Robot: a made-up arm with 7 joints. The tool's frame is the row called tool.
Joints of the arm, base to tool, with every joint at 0 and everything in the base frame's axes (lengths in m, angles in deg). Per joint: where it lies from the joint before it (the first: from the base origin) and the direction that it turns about. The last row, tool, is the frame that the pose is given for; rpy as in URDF.
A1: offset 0.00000 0.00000 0.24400 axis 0 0 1
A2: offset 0.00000 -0.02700 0.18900 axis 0 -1 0
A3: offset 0.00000 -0.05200 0.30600 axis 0 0 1
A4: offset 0.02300 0.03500 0.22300 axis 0 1 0
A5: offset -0.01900 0.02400 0.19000 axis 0 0 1
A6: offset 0.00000 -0.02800 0.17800 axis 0 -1 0
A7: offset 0.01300 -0.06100 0.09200 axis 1 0 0
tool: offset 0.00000 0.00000 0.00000 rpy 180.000 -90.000 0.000
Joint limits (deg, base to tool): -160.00..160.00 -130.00..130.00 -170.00..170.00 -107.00..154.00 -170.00..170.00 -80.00..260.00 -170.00..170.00
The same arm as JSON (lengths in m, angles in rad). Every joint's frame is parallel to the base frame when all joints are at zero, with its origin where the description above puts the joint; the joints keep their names.
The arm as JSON. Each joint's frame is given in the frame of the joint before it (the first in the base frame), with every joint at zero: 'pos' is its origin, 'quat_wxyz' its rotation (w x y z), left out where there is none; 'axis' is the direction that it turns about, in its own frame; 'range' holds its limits. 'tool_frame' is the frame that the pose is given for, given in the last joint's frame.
{"length_unit": "m", "angle_unit": "rad", "joints": [{"joint": "A1", "pos": [0.0, 0.0, 0.244], "axis": [0.0, 0.0, 1.0], "range": [-2.7925, 2.7925]}, {"joint": "A2", "pos": [0.0, -0.027, 0.189], "axis": [0.0, -1.0, 0.0], "range": [-2.2689, 2.2689]}, {"joint": "A3", "pos": [0.0, -0.052, 0.306], "axis": [0.0, 0.0, 1.0], "range": [-2.9671, 2.9671]}, {"joint": "A4", "pos": [0.023, 0.035, 0.223], "axis": [0.0, 1.0, 0.0], "range": [-1.8675, 2.6878]}, {"joint": "A5", "pos": [-0.019, 0.024, 0.19], "axis": [0.0, 0.0, 1.0], "range": [-2.9671, 2.9671]}, {"joint": "A6", "pos": [0.0, -0.028, 0.178], "axis": [0.0, -1.0, 0.0], "range": [-1.3963, 4.5379]}, {"joint": "A7", "pos": [0.013, -0.061, 0.092], "axis": [1.0, 0.0, 0.0], "range": [-2.9671, 2.9671]}], "tool_frame": {"pos": [0.0, 0.0, 0.0], "quat_wxyz": [0.0, 0.707107, 0.0, 0.707107]}}
